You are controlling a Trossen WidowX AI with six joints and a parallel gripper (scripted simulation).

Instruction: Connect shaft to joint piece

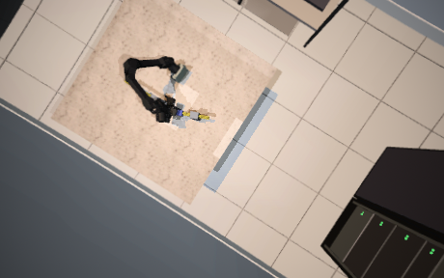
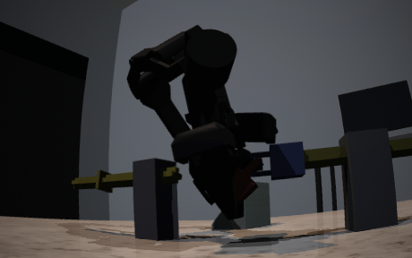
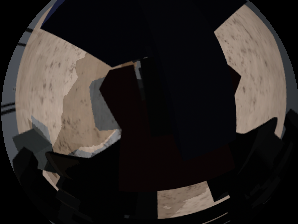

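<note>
The red square joint piece lies 50 mm above my gripper tip.
</note>
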